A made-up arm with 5 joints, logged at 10 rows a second.
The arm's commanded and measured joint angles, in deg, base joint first. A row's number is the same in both.
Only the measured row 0 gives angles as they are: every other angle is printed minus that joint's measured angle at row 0.
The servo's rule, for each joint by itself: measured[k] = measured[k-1] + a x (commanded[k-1-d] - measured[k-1]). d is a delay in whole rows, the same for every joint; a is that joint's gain. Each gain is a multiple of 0.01, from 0.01 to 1. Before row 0 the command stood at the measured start. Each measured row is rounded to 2 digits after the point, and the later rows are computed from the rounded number. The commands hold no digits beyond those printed.
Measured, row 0:
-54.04 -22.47 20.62 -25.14 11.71
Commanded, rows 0 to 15:
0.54 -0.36 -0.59 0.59 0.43
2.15 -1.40 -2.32 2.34 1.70
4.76 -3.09 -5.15 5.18 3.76
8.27 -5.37 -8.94 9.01 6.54
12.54 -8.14 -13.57 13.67 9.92
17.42 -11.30 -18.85 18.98 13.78
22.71 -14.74 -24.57 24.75 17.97
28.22 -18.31 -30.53 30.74 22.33
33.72 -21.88 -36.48 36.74 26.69
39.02 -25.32 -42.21 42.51 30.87
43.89 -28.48 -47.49 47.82 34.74
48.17 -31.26 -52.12 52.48 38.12
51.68 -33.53 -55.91 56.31 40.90
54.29 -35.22 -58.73 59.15 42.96
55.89 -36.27 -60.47 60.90 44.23
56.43 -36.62 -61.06 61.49 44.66
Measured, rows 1 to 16:
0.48 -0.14 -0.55 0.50 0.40
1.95 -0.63 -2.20 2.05 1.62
4.42 -1.59 -4.94 4.68 3.63
7.81 -3.06 -8.66 8.32 6.37
11.97 -5.04 -13.23 12.81 9.71
16.77 -7.48 -18.46 17.99 13.54
22.00 -10.31 -24.14 23.67 17.70
27.47 -13.43 -30.08 29.61 22.05
32.97 -16.73 -36.03 35.60 26.41
38.29 -20.08 -41.78 41.40 30.60
43.22 -23.36 -47.09 46.79 34.49
47.58 -26.44 -51.77 51.57 37.90
51.19 -29.21 -55.62 55.55 40.72
53.92 -31.55 -58.51 58.57 42.83
55.65 -33.39 -60.33 60.53 44.15
56.34 -34.65 -61.01 61.34 44.63
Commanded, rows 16 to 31:
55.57 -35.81 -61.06 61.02 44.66
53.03 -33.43 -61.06 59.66 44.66
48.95 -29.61 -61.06 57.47 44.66
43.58 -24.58 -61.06 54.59 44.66
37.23 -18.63 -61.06 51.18 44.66
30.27 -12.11 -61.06 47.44 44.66
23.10 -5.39 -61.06 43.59 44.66
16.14 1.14 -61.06 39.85 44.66
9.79 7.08 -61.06 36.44 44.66
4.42 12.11 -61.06 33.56 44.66
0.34 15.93 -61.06 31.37 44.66
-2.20 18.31 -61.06 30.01 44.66
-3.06 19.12 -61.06 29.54 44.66
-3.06 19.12 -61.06 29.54 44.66
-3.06 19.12 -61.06 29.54 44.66
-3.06 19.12 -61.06 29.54 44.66
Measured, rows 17 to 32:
55.66 -35.10 -61.06 61.07 44.66
53.35 -34.45 -61.06 59.89 44.66
49.48 -32.56 -61.06 57.86 44.66
44.29 -29.45 -61.06 55.11 44.66
38.08 -25.23 -61.06 51.81 44.66
31.21 -20.11 -61.06 48.14 44.66
24.07 -14.37 -61.06 44.32 44.66
17.09 -8.32 -61.06 40.57 44.66
10.67 -2.31 -61.06 37.10 44.66
5.17 3.31 -61.06 34.13 44.66
0.92 8.23 -61.06 31.81 44.66
-1.83 12.16 -61.06 30.30 44.66
-2.91 14.87 -61.06 29.66 44.66
-3.04 16.53 -61.06 29.56 44.66
-3.06 17.54 -61.06 29.54 44.66
-3.06 18.16 -61.06 29.54 44.66

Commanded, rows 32 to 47:
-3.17 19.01 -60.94 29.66 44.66
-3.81 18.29 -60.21 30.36 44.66
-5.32 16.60 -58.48 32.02 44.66
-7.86 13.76 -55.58 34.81 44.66
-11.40 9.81 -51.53 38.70 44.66
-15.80 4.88 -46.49 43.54 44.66
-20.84 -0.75 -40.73 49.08 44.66
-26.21 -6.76 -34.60 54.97 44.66
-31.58 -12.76 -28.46 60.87 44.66
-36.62 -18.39 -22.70 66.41 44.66
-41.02 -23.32 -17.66 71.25 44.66
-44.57 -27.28 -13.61 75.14 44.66
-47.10 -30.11 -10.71 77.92 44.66
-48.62 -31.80 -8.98 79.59 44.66
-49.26 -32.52 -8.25 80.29 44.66
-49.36 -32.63 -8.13 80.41 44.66
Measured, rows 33 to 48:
-3.16 18.49 -60.95 29.64 44.66
-3.73 18.41 -60.26 30.24 44.66
-5.13 17.70 -58.60 31.74 44.66
-7.53 16.16 -55.79 34.32 44.66
-10.94 13.68 -51.83 38.00 44.66
-15.22 10.25 -46.86 42.65 44.66
-20.17 5.96 -41.16 48.05 44.66
-25.49 1.00 -35.06 53.86 44.66
-30.85 -4.37 -28.92 59.75 44.66
-35.93 -9.84 -23.14 65.34 44.66
-40.41 -15.10 -18.04 70.30 44.66
-44.07 -19.85 -13.92 74.37 44.66
-46.74 -23.85 -10.93 77.35 44.66
-48.39 -26.95 -9.12 79.23 44.66
-49.16 -29.12 -8.31 80.12 44.66
-49.34 -30.49 -8.14 80.36 44.66

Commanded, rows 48 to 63:
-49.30 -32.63 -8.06 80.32 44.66
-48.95 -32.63 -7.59 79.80 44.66
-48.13 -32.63 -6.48 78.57 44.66
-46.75 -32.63 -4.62 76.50 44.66
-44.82 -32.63 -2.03 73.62 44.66
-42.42 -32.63 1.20 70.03 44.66
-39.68 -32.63 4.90 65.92 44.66
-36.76 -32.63 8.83 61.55 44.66
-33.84 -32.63 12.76 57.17 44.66
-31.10 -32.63 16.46 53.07 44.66
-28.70 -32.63 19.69 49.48 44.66
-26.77 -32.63 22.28 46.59 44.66
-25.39 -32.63 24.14 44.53 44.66
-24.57 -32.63 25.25 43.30 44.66
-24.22 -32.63 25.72 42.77 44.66
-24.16 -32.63 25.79 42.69 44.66
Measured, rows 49 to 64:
-49.30 -31.32 -8.07 80.33 44.66
-48.99 -31.83 -7.62 79.88 44.66
-48.23 -32.14 -6.56 78.78 44.66
-46.93 -32.33 -4.76 76.86 44.66
-45.07 -32.45 -2.22 74.14 44.66
-42.74 -32.52 0.96 70.69 44.66
-40.05 -32.56 4.62 66.68 44.66
-37.15 -32.59 8.54 62.37 44.66
-34.24 -32.61 12.46 58.00 44.66
-31.48 -32.62 16.18 53.86 44.66
-29.03 -32.62 19.44 50.18 44.66
-27.04 -32.62 22.08 47.16 44.66
-25.59 -32.62 24.00 44.95 44.66
-24.69 -32.62 25.16 43.56 44.66
-24.28 -32.62 25.68 42.90 44.66
-24.17 -32.62 25.78 42.72 44.66

